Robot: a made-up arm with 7 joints.
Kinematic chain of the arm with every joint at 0, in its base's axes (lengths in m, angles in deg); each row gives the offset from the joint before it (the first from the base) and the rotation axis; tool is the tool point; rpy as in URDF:
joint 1: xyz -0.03 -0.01 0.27 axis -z
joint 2: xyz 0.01 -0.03 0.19 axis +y
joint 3: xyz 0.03 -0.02 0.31 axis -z
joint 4: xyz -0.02 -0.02 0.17 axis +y
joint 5: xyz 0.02 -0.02 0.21 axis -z
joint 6: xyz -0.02 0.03 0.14 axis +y
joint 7: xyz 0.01 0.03 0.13 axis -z
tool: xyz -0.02 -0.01 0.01 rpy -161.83 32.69 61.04
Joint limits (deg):
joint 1: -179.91..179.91
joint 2: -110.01..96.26
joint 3: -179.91..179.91
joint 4: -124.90..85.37
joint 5: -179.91..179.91
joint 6: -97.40..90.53
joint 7: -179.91..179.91
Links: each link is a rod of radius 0.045 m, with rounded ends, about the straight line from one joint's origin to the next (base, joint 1, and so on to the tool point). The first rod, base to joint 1, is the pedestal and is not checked.
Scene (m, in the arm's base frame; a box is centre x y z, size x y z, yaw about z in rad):
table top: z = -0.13
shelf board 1: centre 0.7 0.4 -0 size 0.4 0.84 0.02 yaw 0.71
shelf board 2: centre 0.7 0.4 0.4 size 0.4 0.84 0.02 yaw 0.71
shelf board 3: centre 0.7 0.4 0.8 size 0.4 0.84 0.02 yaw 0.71
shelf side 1: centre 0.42 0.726 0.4 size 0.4 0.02 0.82 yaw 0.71
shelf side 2: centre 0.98 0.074 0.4 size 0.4 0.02 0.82 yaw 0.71
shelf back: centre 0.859 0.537 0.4 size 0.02 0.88 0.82 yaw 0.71
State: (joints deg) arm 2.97 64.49 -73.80 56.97 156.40 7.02 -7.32
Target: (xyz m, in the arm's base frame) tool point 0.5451 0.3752 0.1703
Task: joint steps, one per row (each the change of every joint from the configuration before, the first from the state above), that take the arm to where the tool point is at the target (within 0.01 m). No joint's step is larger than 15 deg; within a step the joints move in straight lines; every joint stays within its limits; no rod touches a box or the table.
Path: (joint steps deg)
1: 8.52 -1.42 -2.70 7.10 -0.78 -14.28 1.32
2: 8.52 -1.42 -2.71 7.10 -0.78 -14.27 1.33
3: 8.51 -1.42 -2.70 7.10 -0.78 -14.28 1.32
4: 8.52 -1.42 -2.70 7.10 -0.78 -14.28 1.32
5: -8.12 12.48 7.71 0.00 0.99 -1.59 0.50
6: -8.12 12.47 7.71 0.00 0.99 -1.60 0.50
7: -8.12 12.48 7.71 0.00 0.99 -1.60 0.50
8: -4.56 -1.90 -0.51 -3.73 -0.01 14.93 -1.49
9: -4.56 -1.91 -0.51 -3.74 0.00 14.92 -1.49
10: -4.56 -1.91 -0.51 -3.73 -0.01 14.92 -1.49
11: -4.56 -1.90 -0.51 -3.74 -0.01 14.92 -1.49

